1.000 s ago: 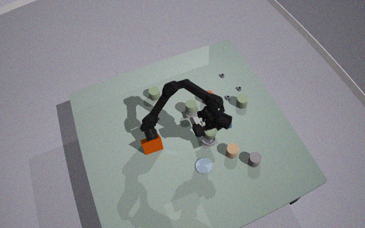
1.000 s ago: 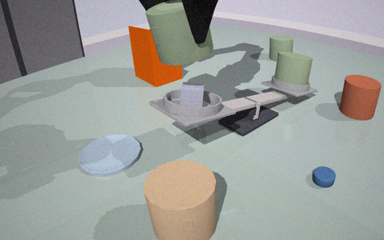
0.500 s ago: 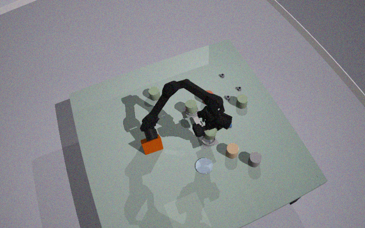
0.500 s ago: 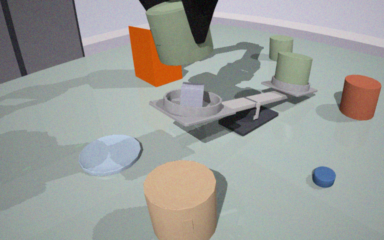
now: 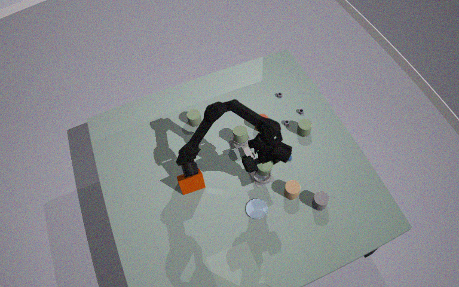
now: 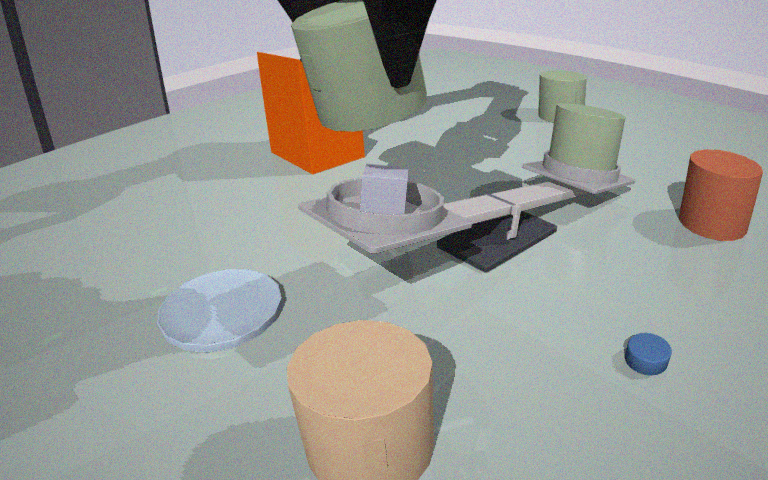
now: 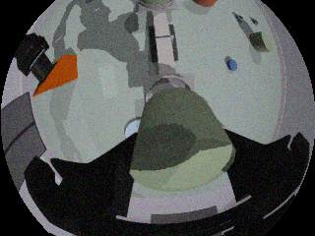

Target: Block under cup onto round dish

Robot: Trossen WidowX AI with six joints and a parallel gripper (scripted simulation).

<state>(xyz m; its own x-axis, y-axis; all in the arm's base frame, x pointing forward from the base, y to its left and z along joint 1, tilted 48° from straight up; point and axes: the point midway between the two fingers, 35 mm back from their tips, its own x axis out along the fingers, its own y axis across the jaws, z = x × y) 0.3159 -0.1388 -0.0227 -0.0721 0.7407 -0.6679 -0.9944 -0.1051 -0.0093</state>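
The grey block lies 8 cm below my gripper tip and 1 cm to the left of it. The rest, counted from my gripper tip: round dish (17 cm below, 11 cm to the right, 7 cm behind); then tan cylinder (13 cm below, 13 cm ahead, 9 cm to the right); then blue disc (17 cm ahead, 16 cm below, 10 cm to the left).
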